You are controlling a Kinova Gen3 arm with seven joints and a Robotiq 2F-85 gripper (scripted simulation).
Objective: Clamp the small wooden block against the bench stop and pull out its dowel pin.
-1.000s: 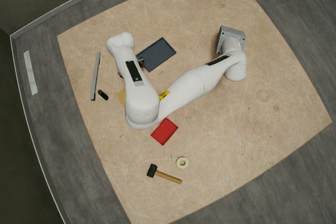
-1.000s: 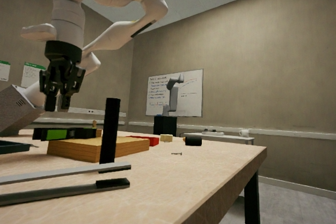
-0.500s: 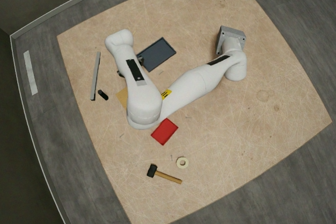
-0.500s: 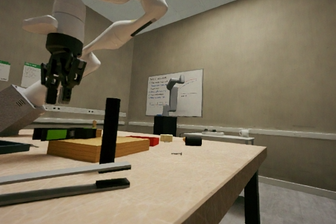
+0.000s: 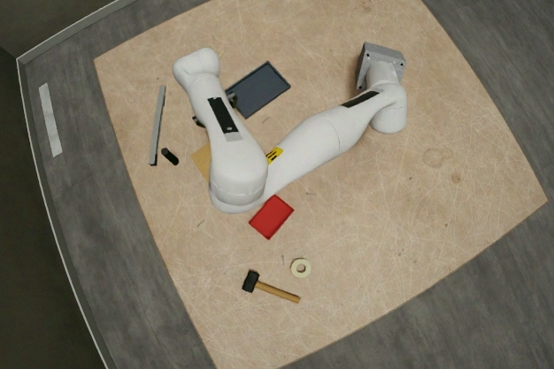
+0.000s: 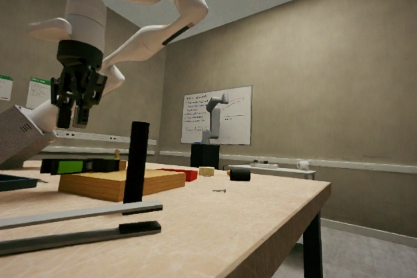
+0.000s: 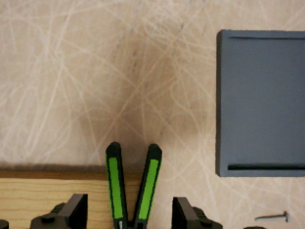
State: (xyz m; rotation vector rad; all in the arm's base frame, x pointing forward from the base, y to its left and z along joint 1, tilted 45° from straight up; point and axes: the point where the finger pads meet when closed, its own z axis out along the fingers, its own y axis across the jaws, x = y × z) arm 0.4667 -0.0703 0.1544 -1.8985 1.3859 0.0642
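The dowel pin is 4 cm behind my hand, 10 cm to the left of it and 7 cm below it. Also, from my hand: wooden bench board 1 cm ahead, 12 cm to the left, 11 cm below; then dark tray 12 cm behind, 13 cm to the right, 12 cm below; then small wooden block 4 cm behind, 10 cm to the left, 9 cm below.
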